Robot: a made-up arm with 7 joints.
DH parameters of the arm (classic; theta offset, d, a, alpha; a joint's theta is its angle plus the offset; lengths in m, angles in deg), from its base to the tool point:
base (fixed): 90 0.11 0 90
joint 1: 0 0.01 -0.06 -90
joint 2: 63.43 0 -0.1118 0
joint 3: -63.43 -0.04 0.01 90
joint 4: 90 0.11 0.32 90
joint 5: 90 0.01 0 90
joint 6: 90 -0.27 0.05 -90
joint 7: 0 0.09 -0.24 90
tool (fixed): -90 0.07 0 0
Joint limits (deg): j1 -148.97..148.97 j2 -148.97..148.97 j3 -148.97..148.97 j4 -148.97..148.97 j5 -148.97..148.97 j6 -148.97..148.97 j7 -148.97..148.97
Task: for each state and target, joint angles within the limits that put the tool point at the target. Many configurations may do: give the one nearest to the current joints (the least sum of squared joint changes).
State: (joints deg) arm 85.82 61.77 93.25 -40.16 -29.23 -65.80 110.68
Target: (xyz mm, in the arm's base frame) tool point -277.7 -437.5 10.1
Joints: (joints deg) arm 69.17 71.11 103.48 -21.40 -64.74 -85.57 131.21
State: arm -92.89 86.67 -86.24 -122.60 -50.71 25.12 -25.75
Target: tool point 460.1 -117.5 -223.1
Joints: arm -104.05 86.83 -85.22 -132.51 -63.13 34.15 -25.62
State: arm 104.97 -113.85 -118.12 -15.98 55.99 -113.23 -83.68
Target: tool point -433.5 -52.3 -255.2
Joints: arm 100.61 -143.64 -144.27 -26.52 73.99 -112.28 -70.57
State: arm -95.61 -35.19 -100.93 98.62 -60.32 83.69 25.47
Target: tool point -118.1 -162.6 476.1
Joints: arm -106.80 -4.72 -82.29 114.39 -49.90 67.99 43.87
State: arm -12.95 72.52 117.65 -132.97 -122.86 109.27 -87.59
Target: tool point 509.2 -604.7 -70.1
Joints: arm -10.33 109.31 145.89 -116.59 -121.96 105.53 -75.57
